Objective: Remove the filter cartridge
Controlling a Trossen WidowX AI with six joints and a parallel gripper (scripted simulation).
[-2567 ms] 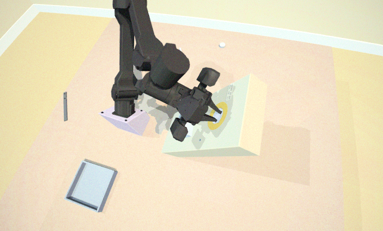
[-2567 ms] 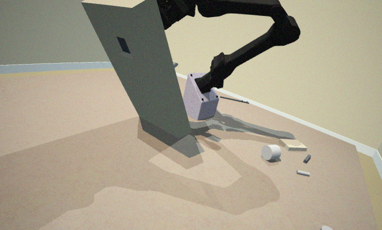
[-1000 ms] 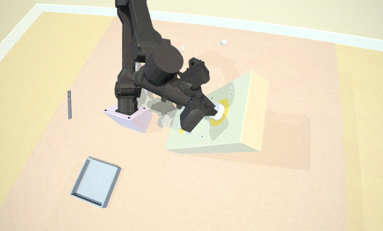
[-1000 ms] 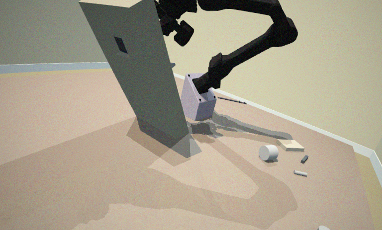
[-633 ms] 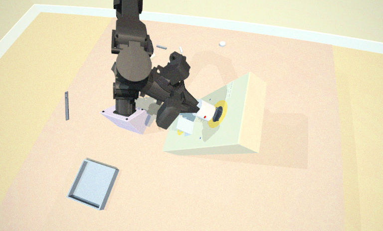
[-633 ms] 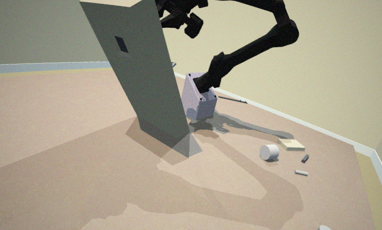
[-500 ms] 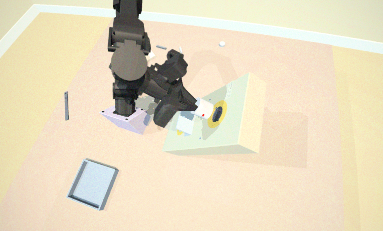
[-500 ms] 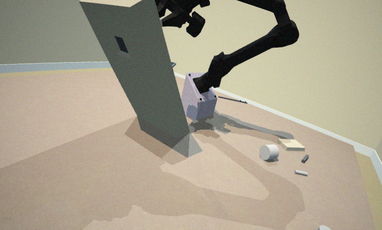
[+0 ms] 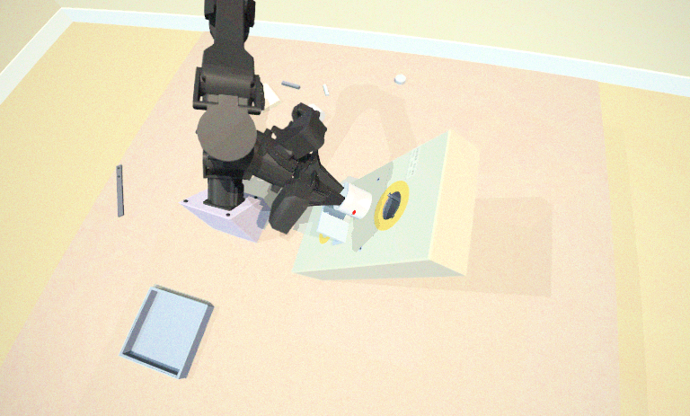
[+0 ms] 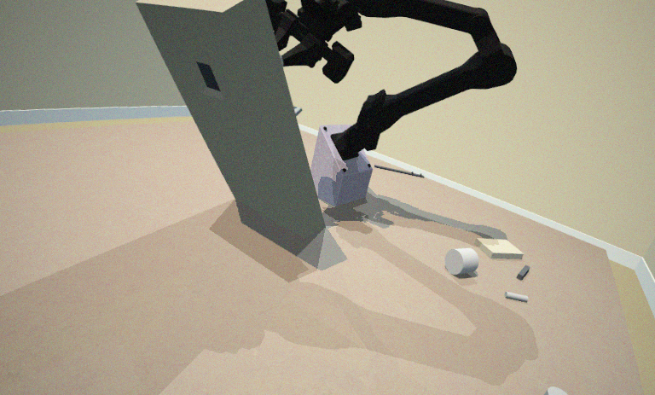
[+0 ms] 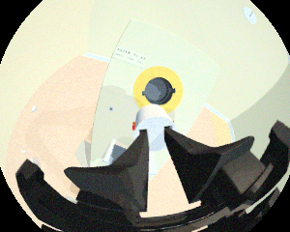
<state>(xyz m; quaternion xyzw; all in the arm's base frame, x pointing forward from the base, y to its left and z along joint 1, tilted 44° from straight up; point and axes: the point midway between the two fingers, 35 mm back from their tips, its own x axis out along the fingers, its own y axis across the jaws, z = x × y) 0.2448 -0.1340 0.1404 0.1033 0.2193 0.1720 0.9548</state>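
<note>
My gripper tip is 10 mm short of the round filter cartridge and 10 mm above it. Round my gripper tip: small grey bar: 450 mm to the left, 320 mm behind, 280 mm below; then tan block: 380 mm to the left, 380 mm behind, 270 mm below; then grey tray: 350 mm behind, 280 mm to the right, 270 mm below.
</note>
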